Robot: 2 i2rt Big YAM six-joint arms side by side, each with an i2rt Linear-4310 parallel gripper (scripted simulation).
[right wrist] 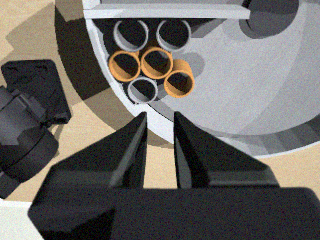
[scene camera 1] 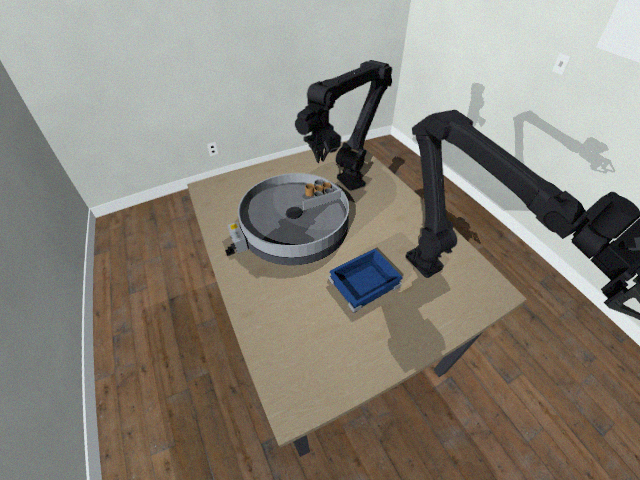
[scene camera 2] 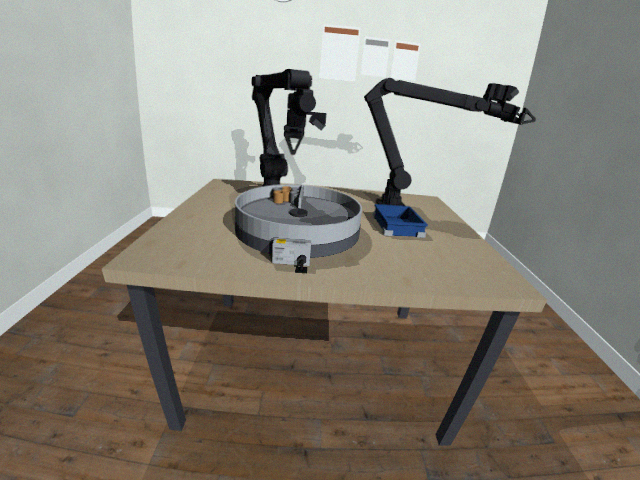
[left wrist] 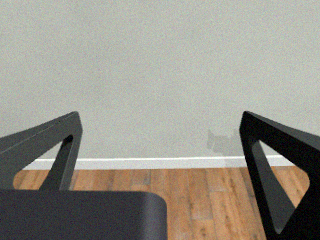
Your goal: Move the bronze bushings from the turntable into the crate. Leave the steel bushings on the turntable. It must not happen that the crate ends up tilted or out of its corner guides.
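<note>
A blue crate appears in the pictures, together with the left gripper and the right gripper.
</note>
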